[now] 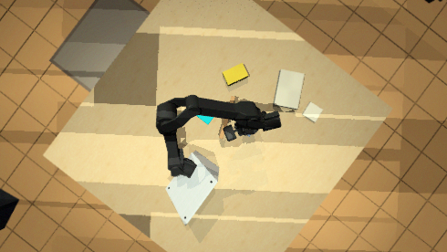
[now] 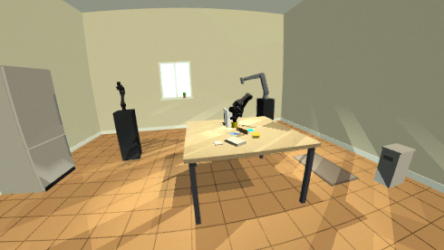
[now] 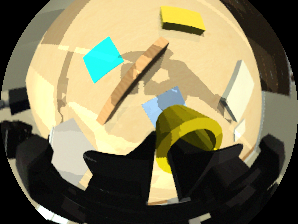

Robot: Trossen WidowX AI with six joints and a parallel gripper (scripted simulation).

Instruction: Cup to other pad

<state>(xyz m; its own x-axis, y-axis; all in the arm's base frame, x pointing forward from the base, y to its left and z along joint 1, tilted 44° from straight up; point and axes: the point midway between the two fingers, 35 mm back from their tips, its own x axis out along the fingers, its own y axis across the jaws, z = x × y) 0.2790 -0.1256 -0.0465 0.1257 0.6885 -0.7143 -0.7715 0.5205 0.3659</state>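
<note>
My gripper tip is now 19 cm to the right of the cyan pad, 11 cm above it and 2 cm past it. Also, from my gripper tip: long wooden stick: 9 cm to the left, 9 cm below; then yellow cup: 2 cm to the right, 2 cm ahead; then light blue pad: 11 cm below, 2 cm to the right, 2 cm ahead.
</note>
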